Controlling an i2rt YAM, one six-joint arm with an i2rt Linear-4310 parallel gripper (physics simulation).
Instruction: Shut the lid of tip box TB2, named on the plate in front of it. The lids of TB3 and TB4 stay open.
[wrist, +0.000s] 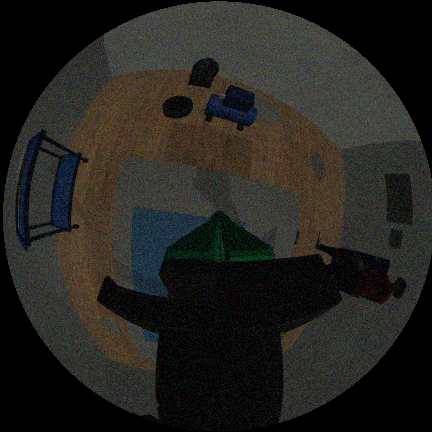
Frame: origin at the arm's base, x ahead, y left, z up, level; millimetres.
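Seen in the pictures: gripper, fingertip midpoint: (218, 216).
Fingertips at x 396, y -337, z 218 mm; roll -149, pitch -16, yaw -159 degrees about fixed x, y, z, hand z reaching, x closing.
Observation:
A point is followed by its place in that frame.
My gripper (218, 216) {x 396, y -337, z 218 mm} is shut, its two green fingers meeting in a point near the middle of the dark wrist view, with nothing seen between them. The fingers are above a light grey surface (142, 182) {x 592, y -369, z -196 mm} and the edge of a blue area (150, 235) {x 495, y -194, z -193 mm}. The tip boxes TB2, TB3 and TB4, their lids and their name plates do not show in this view. The black gripper body hides much of the lower middle. The picture is dim and grainy.
A wooden floor (90, 205) surrounds the grey surface. A blue cart (65, 192) stands at the left. A blue tank-like machine (232, 111), a black disc (177, 107) and a dark rounded object (204, 73) are at the top. A person in red (372, 286) is at the lower right.

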